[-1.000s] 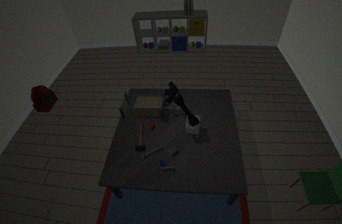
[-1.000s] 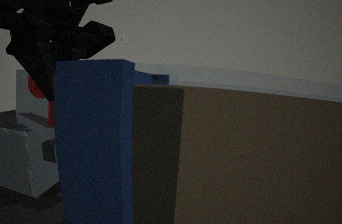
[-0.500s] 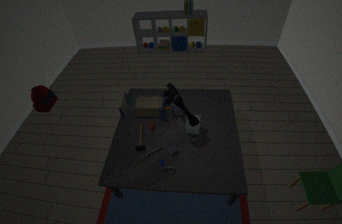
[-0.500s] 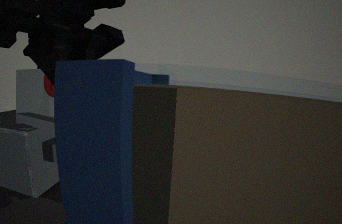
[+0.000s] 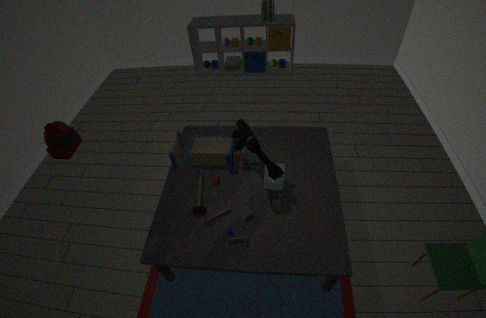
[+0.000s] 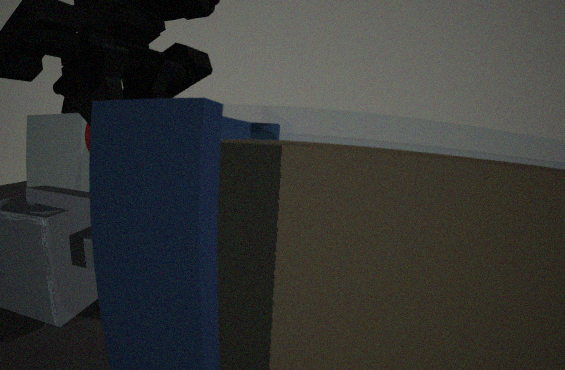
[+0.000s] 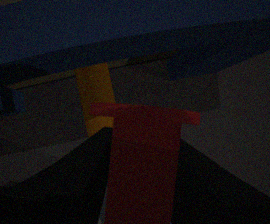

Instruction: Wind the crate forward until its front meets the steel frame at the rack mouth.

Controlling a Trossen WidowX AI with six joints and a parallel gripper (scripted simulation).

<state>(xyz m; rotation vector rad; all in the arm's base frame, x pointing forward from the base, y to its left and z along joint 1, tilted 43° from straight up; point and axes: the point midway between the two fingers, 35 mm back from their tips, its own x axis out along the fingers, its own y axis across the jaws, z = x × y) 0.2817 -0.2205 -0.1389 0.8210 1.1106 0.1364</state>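
My gripper tip is now 1 cm past the red knob. Also, from my gripper tip: grey winch: 13 cm behind, 10 cm below, 1 cm to the left; then grey winch handle: 5 cm behind, 3 cm below, 1 cm to the left; then blue steel frame: 5 cm ahead, 2 cm to the left, 2 cm below.
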